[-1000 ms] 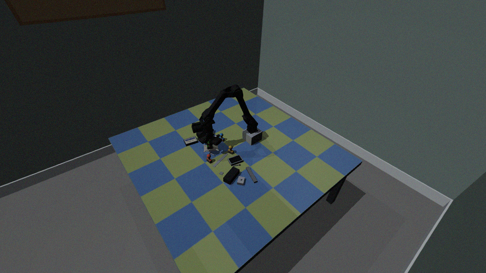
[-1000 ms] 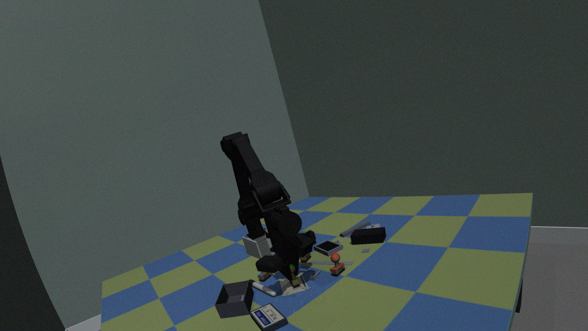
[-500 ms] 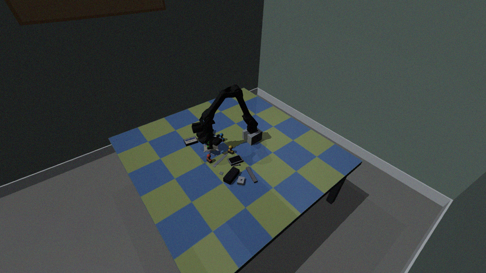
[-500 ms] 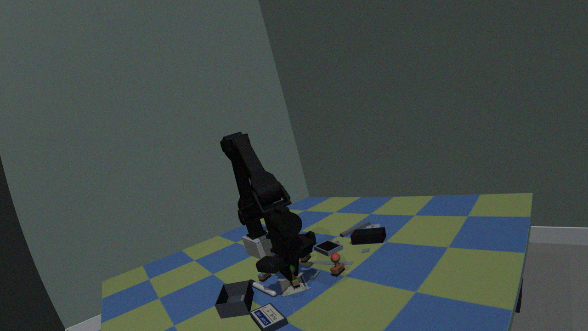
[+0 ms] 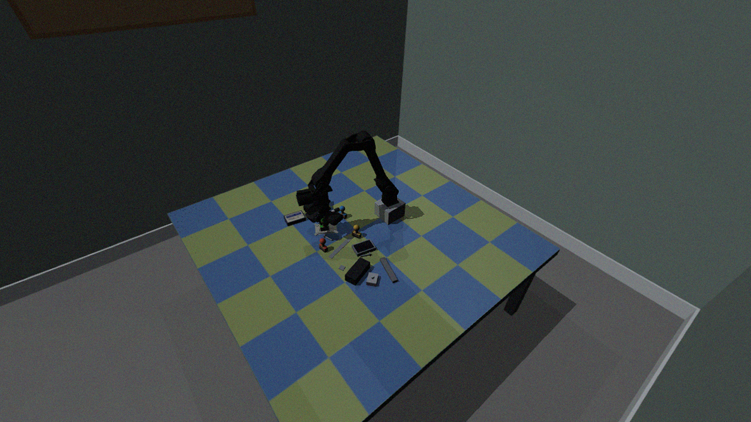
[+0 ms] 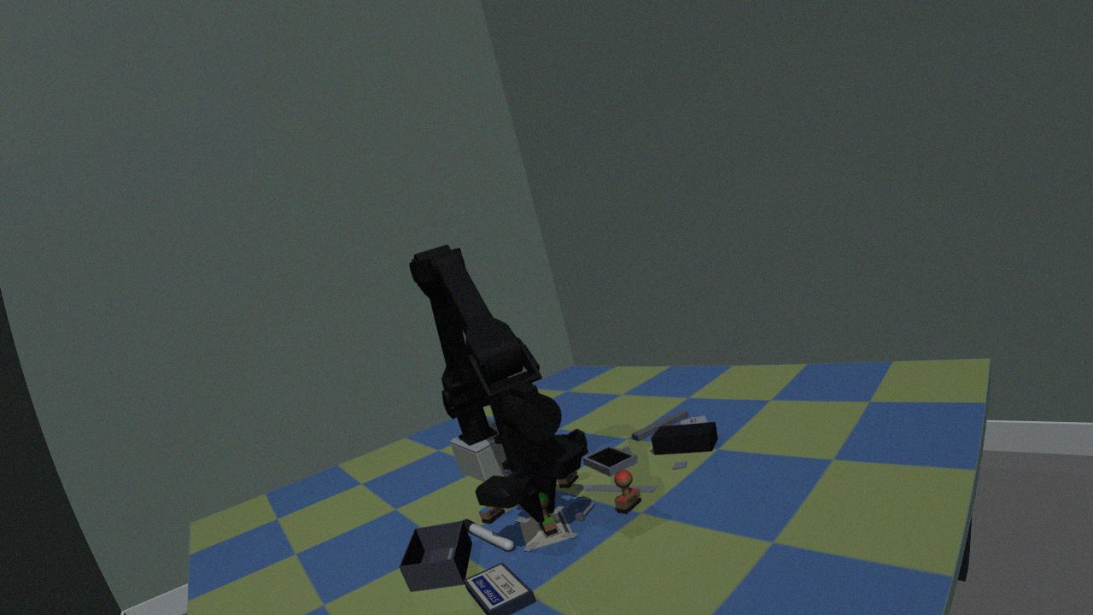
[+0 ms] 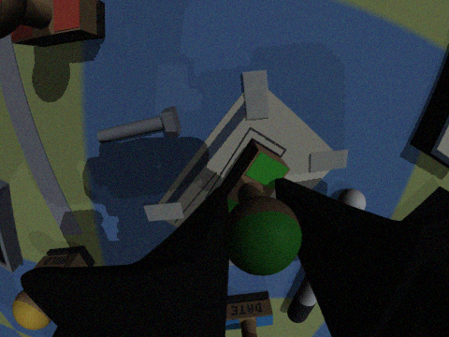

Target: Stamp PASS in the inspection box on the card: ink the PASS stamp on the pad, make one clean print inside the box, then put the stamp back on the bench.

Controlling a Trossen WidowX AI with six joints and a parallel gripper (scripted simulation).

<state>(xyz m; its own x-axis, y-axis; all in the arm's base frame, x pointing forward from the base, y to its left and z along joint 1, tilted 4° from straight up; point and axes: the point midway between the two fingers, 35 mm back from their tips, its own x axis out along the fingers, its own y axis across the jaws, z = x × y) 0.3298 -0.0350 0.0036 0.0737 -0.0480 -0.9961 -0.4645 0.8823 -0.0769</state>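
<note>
The green-knobbed stamp lies right at my gripper tip. Round my gripper tip: blue-knobbed stamp (110 mm behind, 50 mm to the right); then white marker (70 mm behind, 90 mm to the right, 10 mm below); then inspection card (10 mm behind, 30 mm below).
</note>
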